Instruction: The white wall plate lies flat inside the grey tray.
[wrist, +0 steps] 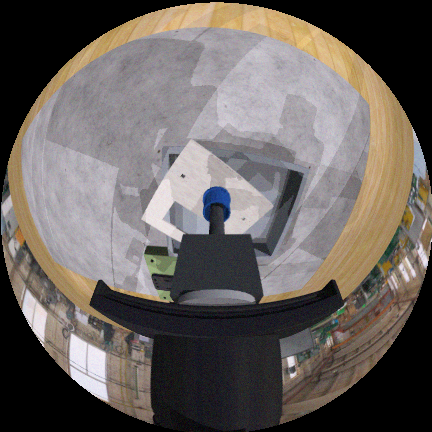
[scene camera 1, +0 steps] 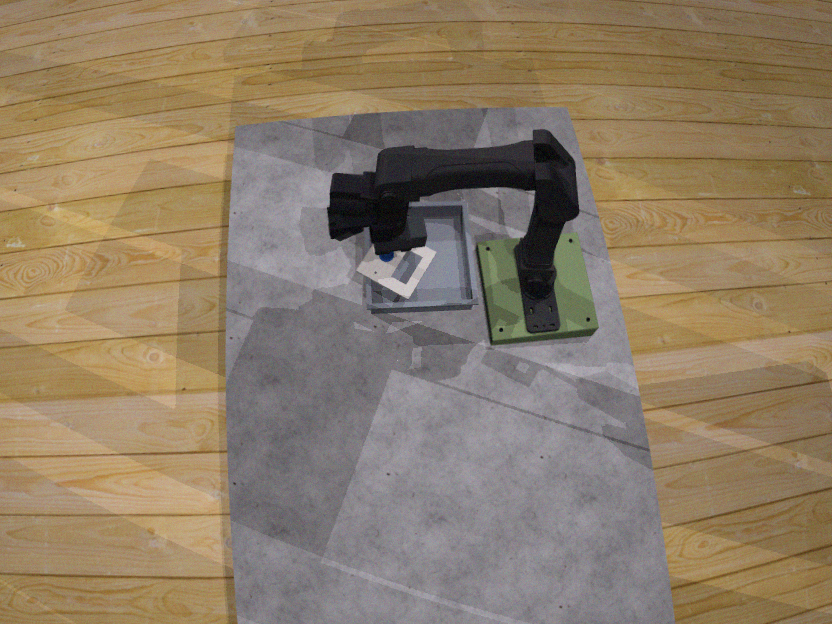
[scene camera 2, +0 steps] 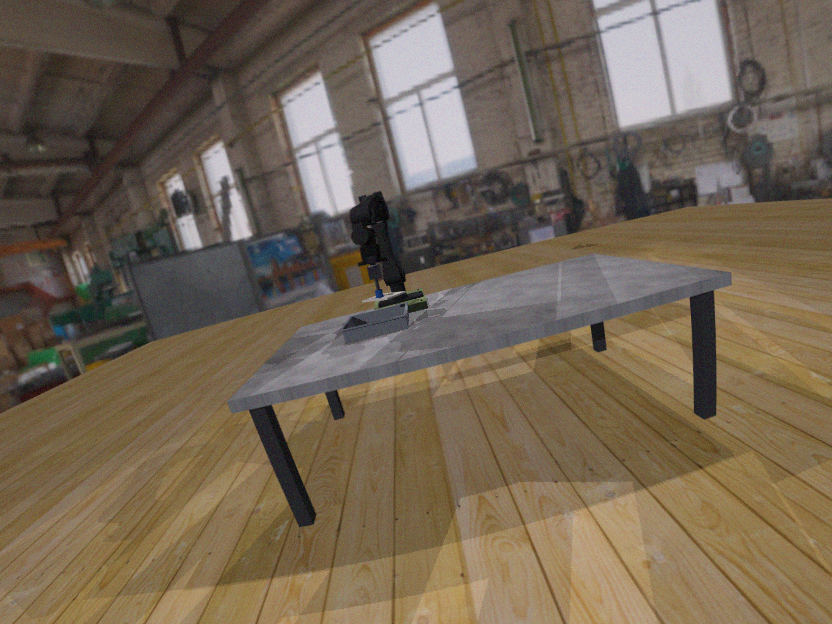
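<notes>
My suction cup (scene camera 1: 386,255) (scene camera 2: 379,292) (wrist: 216,202) is blue and points down. It holds the white wall plate (scene camera 1: 373,264) (scene camera 2: 368,299) (wrist: 190,167) by its top face, so the gripper is shut on the plate. The plate has a rectangular opening and small holes, and looks about level. It hangs above the grey tray (scene camera 1: 423,308) (scene camera 2: 379,329) (wrist: 286,204), with a gap below it in the scene camera 2 view. The plate is turned at an angle to the tray's walls, and a corner reaches past the tray's left wall in the scene camera 1 view. The arm hides part of the tray.
The green base block (scene camera 1: 500,295) (scene camera 2: 418,304) (wrist: 162,262) carries the arm and stands close beside the tray, to its right in the scene camera 1 view. Both rest on the grey table (scene camera 1: 470,503) (scene camera 2: 483,322) (wrist: 140,85). The tray's raised walls surround the area under the plate.
</notes>
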